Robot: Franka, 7 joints.
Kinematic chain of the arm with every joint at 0, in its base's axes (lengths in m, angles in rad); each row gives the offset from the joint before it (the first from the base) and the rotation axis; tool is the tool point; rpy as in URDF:
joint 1: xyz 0 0 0.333 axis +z
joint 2: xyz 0 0 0 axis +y
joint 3: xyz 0 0 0.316 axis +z
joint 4: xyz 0.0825 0 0 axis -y
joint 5: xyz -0.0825 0 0.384 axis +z
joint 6: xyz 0 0 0 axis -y
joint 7: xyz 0.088 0 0 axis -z
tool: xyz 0 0 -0.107 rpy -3.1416 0 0
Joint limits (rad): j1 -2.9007..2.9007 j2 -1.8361..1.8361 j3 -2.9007..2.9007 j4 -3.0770..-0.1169 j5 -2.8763..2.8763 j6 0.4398..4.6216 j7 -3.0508..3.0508
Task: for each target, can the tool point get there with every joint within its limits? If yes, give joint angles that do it. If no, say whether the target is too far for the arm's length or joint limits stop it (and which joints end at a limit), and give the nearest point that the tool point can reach.
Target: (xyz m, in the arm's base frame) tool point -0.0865 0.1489 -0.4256
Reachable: no: joint limits stop it (at a limit: joint 2) | nearest point -0.0934 0.1608 -0.3518 | short by 0.075 m
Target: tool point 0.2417 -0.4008 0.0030
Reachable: yes | joints 1.0833 -1.3021 -2.1994 -2.2568 -2.4049 1.5501 -1.4762
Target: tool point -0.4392 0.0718 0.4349
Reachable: yes | joints 0.6347 0.0349 2.1274 -2.1184 -2.3116 3.7664 -1.2542
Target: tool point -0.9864 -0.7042 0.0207
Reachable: no: too far | nearest point -0.6761 -0.4827 0.1189 | short by 0.394 m
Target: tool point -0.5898 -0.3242 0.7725
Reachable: yes | joints 0.1102 -0.6716 -1.9365 -0.6651 -1.4725 1.5619 0.3933
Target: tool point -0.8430 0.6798 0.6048
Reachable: no: too far | nearest point -0.6477 0.5223 0.5418 | short by 0.259 m
